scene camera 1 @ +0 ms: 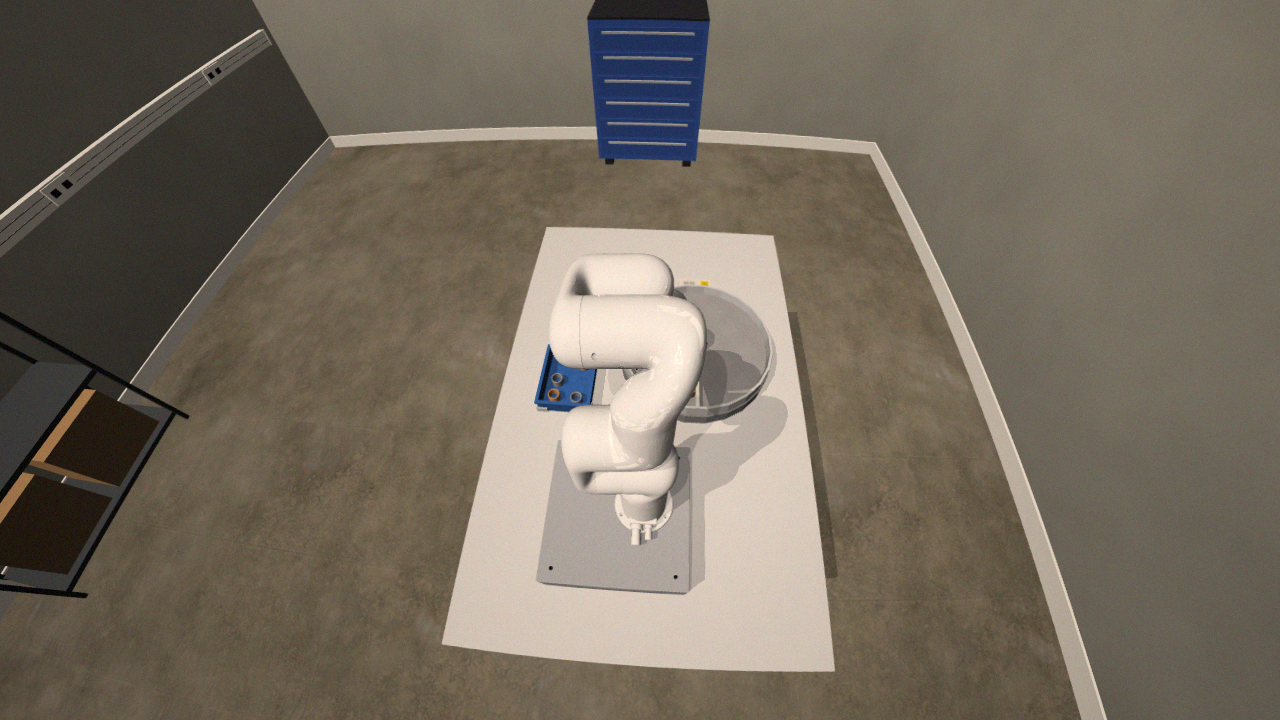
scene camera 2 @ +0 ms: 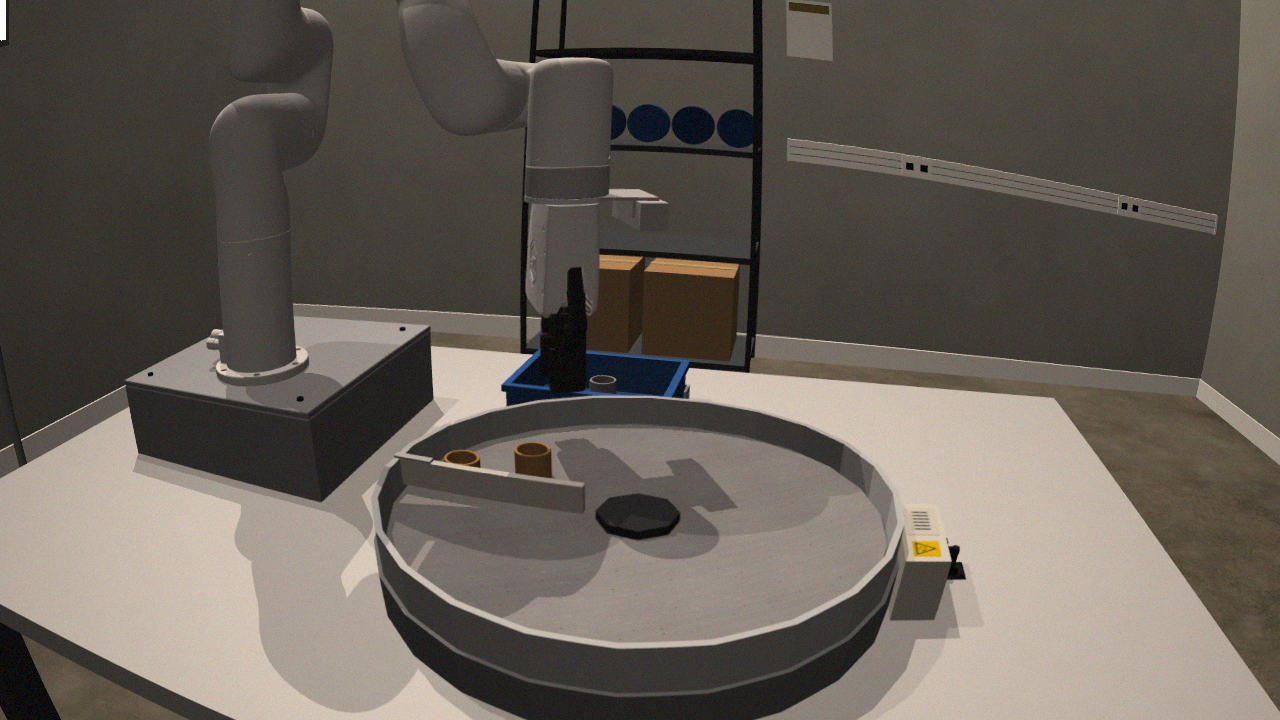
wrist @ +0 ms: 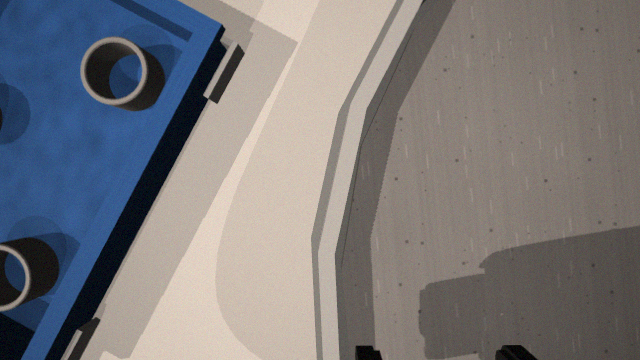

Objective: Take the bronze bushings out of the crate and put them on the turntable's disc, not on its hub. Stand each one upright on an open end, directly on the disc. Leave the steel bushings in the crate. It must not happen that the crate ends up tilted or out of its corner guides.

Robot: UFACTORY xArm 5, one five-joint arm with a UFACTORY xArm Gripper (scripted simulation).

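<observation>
Scene camera 1 and scene camera 2 both show a blue crate, and on the crate (scene camera 1: 548, 366) and (scene camera 2: 636, 375) are the same spot. The crate is also visible in the wrist view (79, 163).
</observation>
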